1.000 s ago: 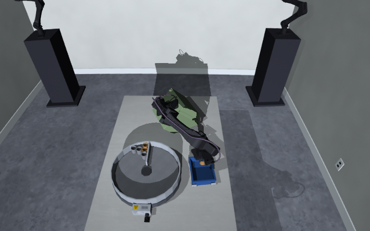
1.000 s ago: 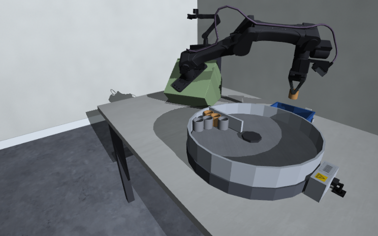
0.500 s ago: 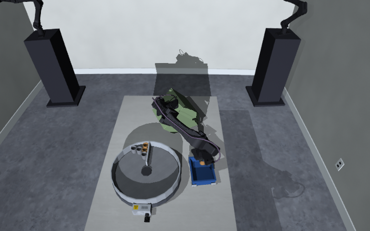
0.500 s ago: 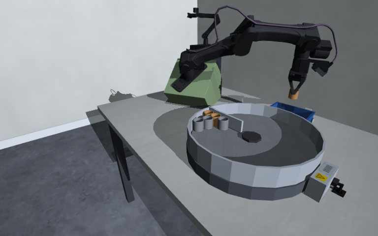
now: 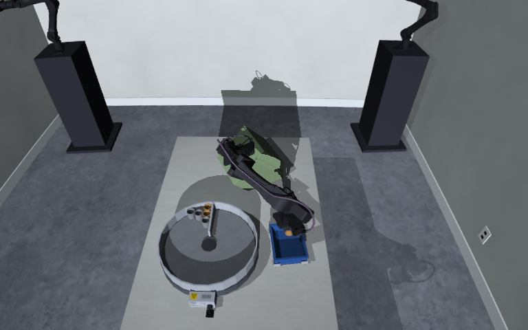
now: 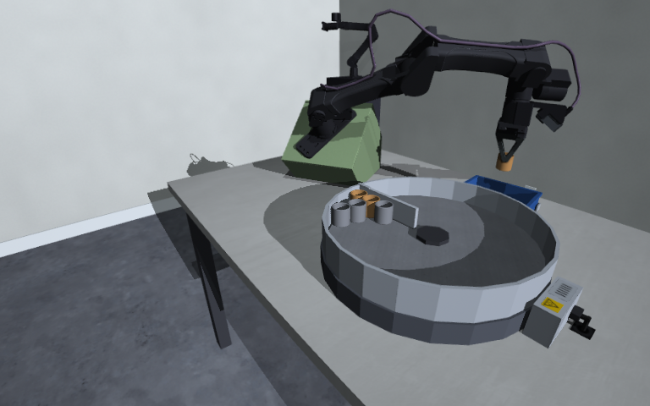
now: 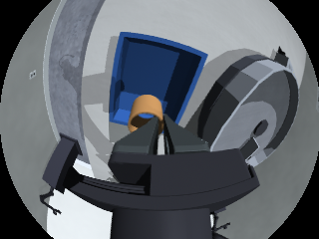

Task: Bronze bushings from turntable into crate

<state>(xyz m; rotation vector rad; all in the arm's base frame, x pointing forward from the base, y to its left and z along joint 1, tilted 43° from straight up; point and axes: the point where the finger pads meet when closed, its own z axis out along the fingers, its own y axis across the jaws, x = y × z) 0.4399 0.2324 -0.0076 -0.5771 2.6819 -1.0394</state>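
My hand is 1 cm past the blue crate, 2 cm to the right of it and 12 cm above it. From my hand the other things lie so: turntable: 33 cm to the right, 9 cm below.
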